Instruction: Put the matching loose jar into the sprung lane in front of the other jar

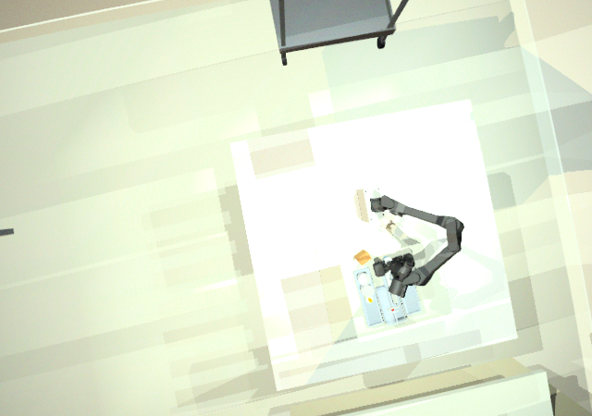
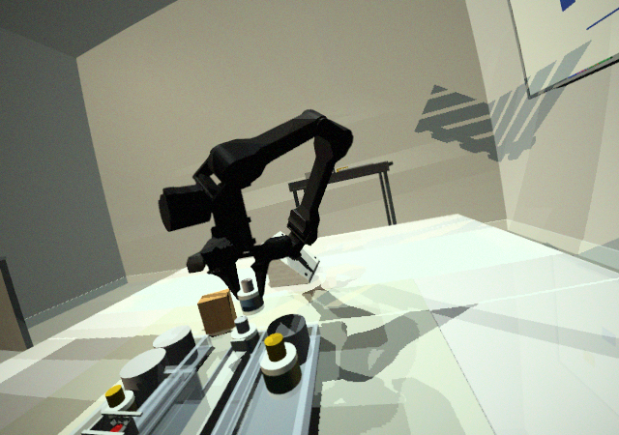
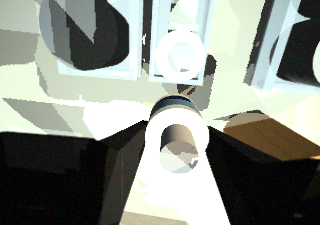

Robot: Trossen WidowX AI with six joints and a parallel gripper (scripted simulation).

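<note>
The orange box is 2 cm behind my gripper tip, 11 cm to the right of it and 4 cm below it. Also, from my gripper tip: red mark (24 cm ahead, 1 cm to the left).
</note>
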